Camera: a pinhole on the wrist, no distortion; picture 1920 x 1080 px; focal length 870.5 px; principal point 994.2 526.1 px. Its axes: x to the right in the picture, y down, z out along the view. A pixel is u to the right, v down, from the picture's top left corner.
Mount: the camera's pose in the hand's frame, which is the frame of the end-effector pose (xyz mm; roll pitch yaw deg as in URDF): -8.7 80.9 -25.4 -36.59 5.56 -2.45
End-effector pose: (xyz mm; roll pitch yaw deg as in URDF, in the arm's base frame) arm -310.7 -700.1 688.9 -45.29 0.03 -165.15
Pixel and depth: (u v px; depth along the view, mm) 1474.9 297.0 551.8
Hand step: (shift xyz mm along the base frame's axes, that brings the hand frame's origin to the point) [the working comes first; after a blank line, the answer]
In the camera's frame: 304.7 -145.2 551.8

-206.8 -604.2 134.5
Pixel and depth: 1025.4 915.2 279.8
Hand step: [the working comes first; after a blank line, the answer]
In the camera's frame: 10.0 125.1 279.8

58.7 -327.3 -159.9
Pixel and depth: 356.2 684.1 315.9
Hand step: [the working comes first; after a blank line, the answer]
In the camera's frame: -231.5 57.3 315.9

298.4 -315.1 -78.5
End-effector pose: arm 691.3 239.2 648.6 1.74 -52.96 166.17
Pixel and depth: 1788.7 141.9 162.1
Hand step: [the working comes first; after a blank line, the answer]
In the camera's frame: 147.9 -71.5 162.1

-12.7 -109.1 206.9
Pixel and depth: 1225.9 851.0 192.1
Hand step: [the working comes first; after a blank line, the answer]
In the camera's frame: 51.1 71.7 192.1

-26.1 -248.6 101.2
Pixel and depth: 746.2 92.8 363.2
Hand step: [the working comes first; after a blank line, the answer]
In the camera's frame: -103.5 -180.8 363.2

306.3 -222.9 177.1
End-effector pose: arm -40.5 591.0 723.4 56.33 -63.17 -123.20
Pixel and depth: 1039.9 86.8 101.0
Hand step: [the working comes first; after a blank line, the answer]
In the camera's frame: 5.3 -51.0 101.0

48.4 102.5 66.0
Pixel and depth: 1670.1 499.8 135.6
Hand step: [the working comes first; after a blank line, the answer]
In the camera's frame: 105.3 -4.1 135.6

74.4 72.6 174.7
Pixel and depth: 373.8 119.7 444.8
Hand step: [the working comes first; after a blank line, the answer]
In the camera's frame: -317.0 -207.7 444.8

27.6 584.7 -51.0
